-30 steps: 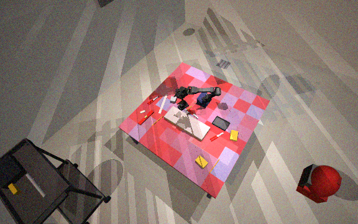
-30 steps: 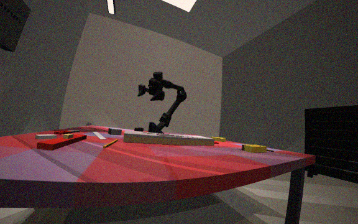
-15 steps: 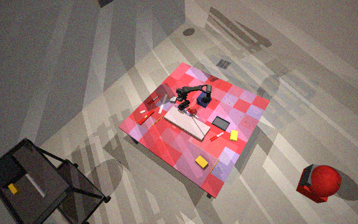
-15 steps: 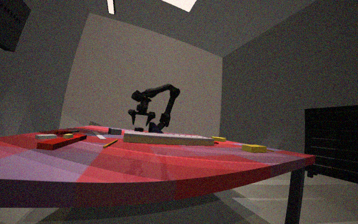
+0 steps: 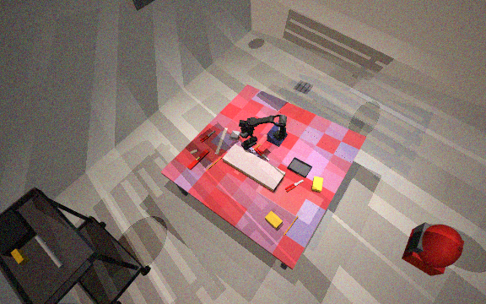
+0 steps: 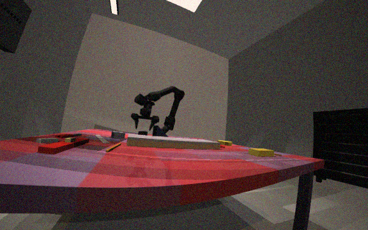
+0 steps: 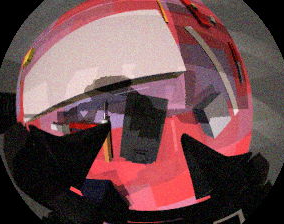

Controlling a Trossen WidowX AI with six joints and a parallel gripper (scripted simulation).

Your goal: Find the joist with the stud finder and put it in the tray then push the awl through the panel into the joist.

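Now: gripper tip 3 cm past the stud finder, 2 cm above it and 1 cm to the right of it. Round my gripper tip: red bar: 40 cm ahead, 22 cm to the right, 5 cm below; white ruler: 22 cm to the right, 12 cm ahead, 7 cm below; grey block: 15 cm to the right, 5 cm below.
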